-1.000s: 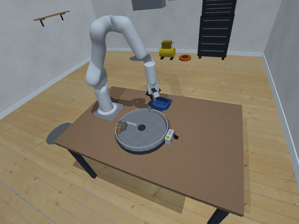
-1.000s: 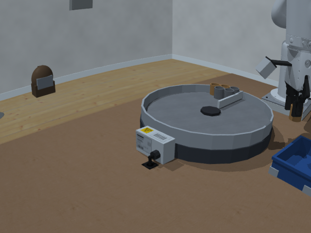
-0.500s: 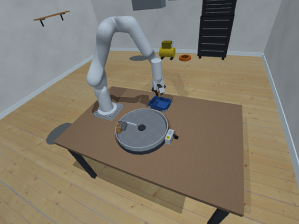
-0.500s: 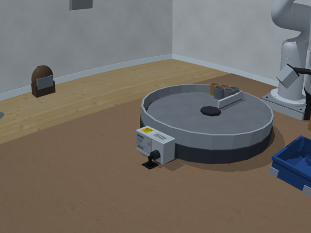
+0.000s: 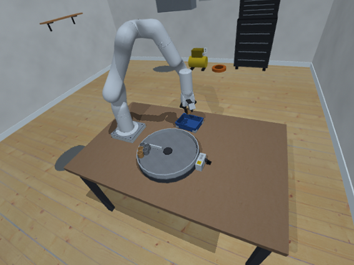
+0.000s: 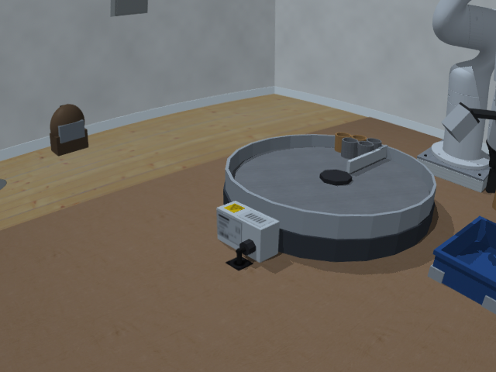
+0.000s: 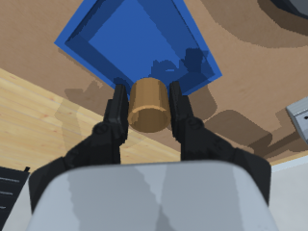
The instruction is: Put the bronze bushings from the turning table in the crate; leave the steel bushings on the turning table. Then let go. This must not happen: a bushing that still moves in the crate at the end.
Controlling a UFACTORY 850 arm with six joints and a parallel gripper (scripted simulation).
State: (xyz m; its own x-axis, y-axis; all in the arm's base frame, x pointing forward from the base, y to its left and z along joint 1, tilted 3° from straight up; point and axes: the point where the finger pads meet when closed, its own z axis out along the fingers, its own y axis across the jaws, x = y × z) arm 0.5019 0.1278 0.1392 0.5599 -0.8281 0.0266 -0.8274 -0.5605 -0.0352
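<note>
My gripper is now 13 cm above the blue crate, 1 cm to the right of it and 1 cm past it. Also, from my hand: grey turning table (34 cm to the right, 11 cm below, 9 cm behind).
</note>
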